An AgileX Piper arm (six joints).
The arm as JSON. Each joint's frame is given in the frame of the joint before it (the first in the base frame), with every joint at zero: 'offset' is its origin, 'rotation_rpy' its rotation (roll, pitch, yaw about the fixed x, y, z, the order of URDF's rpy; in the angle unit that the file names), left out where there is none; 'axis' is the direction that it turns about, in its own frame. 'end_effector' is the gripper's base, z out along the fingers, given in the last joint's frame.
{
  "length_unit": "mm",
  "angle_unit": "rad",
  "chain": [
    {
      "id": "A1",
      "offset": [
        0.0,
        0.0,
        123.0
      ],
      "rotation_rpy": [
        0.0,
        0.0,
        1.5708
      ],
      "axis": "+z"
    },
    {
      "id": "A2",
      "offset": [
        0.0,
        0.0,
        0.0
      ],
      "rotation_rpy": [
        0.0,
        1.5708,
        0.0
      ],
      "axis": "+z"
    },
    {
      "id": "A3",
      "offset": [
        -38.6,
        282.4,
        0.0
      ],
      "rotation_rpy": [
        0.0,
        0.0,
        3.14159
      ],
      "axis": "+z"
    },
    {
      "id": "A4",
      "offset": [
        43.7,
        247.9,
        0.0
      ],
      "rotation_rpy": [
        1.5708,
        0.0,
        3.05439
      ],
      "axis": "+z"
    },
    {
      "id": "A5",
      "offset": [
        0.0,
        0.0,
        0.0
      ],
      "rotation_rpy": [
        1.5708,
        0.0,
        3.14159
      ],
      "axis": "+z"
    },
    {
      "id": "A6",
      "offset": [
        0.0,
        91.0,
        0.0
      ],
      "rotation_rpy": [
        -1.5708,
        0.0,
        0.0
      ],
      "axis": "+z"
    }
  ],
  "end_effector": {
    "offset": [
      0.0,
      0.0,
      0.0
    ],
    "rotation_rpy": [
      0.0,
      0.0,
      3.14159
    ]
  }
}
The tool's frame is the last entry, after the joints.
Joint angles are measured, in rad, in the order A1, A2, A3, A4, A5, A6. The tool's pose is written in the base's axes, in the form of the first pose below.
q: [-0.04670, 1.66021, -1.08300, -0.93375, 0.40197, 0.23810]
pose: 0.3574 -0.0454 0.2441 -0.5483 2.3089 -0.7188
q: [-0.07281, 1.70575, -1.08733, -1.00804, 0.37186, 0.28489]
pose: 0.3647 -0.0546 0.2314 -0.5644 2.3133 -0.7394
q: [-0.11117, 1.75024, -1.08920, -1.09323, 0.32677, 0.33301]
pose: 0.3708 -0.0675 0.2182 -0.5858 2.3119 -0.7548
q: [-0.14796, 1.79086, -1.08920, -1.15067, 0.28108, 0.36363]
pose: 0.3748 -0.0792 0.2047 -0.6036 2.3189 -0.7496
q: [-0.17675, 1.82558, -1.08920, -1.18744, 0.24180, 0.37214]
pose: 0.3774 -0.0879 0.1925 -0.6306 2.3271 -0.7387
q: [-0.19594, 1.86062, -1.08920, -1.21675, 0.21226, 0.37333]
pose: 0.3796 -0.0937 0.1797 -0.6656 2.3399 -0.7265
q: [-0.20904, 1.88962, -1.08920, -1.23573, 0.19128, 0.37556]
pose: 0.3811 -0.0975 0.1688 -0.6889 2.3536 -0.7121
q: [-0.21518, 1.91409, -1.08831, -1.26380, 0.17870, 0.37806]
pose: 0.3821 -0.0993 0.1594 -0.7258 2.3629 -0.7073
